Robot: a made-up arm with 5 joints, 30 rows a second.
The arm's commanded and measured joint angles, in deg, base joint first. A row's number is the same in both.
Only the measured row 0 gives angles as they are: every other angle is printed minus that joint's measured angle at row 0.
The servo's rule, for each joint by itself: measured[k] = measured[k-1] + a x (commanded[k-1-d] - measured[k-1]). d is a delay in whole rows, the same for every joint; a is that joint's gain. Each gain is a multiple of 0.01, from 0.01 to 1. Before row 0 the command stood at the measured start. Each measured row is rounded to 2 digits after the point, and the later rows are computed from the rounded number. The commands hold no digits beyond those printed.
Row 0, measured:
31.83 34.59 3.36 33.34 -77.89
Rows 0 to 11, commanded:
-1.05 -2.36 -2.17 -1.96 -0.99
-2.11 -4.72 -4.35 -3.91 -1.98
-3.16 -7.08 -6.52 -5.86 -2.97
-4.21 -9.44 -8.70 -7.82 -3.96
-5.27 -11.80 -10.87 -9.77 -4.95
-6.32 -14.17 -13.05 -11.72 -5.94
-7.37 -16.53 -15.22 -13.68 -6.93
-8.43 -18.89 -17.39 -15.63 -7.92
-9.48 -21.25 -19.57 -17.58 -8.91
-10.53 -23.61 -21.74 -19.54 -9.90
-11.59 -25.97 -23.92 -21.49 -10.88
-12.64 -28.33 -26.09 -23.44 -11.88
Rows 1 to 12, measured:
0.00 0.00 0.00 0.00 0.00
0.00 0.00 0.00 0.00 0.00
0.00 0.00 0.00 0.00 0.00
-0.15 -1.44 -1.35 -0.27 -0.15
-0.42 -3.44 -3.21 -0.78 -0.42
-0.80 -5.66 -5.26 -1.49 -0.80
-1.28 -7.97 -7.39 -2.38 -1.27
-1.84 -10.31 -9.55 -3.41 -1.82
-2.47 -12.66 -11.72 -4.57 -2.44
-3.16 -15.02 -13.89 -5.85 -3.11
-3.90 -17.38 -16.06 -7.22 -3.83
-4.68 -19.74 -18.24 -8.67 -4.59
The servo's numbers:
d 3
a 0.14 0.61 0.62 0.14 0.15

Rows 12 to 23, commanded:
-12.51 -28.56 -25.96 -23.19 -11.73
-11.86 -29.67 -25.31 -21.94 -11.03
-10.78 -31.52 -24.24 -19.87 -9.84
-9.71 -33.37 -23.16 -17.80 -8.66
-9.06 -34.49 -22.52 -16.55 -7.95
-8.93 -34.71 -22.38 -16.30 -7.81
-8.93 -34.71 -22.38 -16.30 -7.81
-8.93 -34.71 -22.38 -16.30 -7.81
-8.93 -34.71 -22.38 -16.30 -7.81
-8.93 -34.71 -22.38 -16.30 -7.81
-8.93 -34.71 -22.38 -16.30 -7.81
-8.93 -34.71 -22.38 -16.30 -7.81
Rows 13 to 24, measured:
-5.50 -22.10 -20.41 -10.19 -5.39
-6.35 -24.46 -22.59 -11.77 -6.21
-7.23 -26.82 -24.76 -13.40 -7.06
-7.97 -27.88 -25.50 -14.77 -7.76
-8.51 -28.97 -25.38 -15.77 -8.25
-8.83 -30.53 -24.67 -16.34 -8.49
-8.95 -32.26 -23.73 -16.54 -8.52
-8.97 -33.62 -22.98 -16.54 -8.43
-8.96 -34.28 -22.61 -16.51 -8.34
-8.96 -34.54 -22.47 -16.48 -8.26
-8.96 -34.64 -22.41 -16.45 -8.19
-8.96 -34.68 -22.39 -16.43 -8.13

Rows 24 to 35, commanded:
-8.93 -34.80 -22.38 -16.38 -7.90
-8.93 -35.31 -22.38 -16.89 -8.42
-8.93 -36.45 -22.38 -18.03 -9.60
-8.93 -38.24 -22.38 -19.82 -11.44
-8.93 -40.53 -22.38 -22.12 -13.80
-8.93 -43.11 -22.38 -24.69 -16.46
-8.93 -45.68 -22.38 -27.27 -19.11
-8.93 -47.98 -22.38 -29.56 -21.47
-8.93 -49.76 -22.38 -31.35 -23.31
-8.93 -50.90 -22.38 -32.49 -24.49
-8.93 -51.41 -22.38 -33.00 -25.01
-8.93 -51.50 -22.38 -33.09 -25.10
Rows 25 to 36, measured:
-8.96 -34.70 -22.38 -16.41 -8.08
-8.96 -34.71 -22.38 -16.39 -8.04
-8.96 -34.71 -22.38 -16.38 -8.01
-8.96 -34.76 -22.38 -16.38 -7.99
-8.96 -35.10 -22.38 -16.45 -8.05
-8.96 -35.92 -22.38 -16.67 -8.28
-8.96 -37.34 -22.38 -17.11 -8.75
-8.96 -39.29 -22.38 -17.81 -9.51
-8.96 -41.62 -22.38 -18.77 -10.55
-8.96 -44.10 -22.38 -19.96 -11.83
-8.96 -46.47 -22.38 -21.30 -13.28
-8.96 -48.48 -22.38 -22.71 -14.78

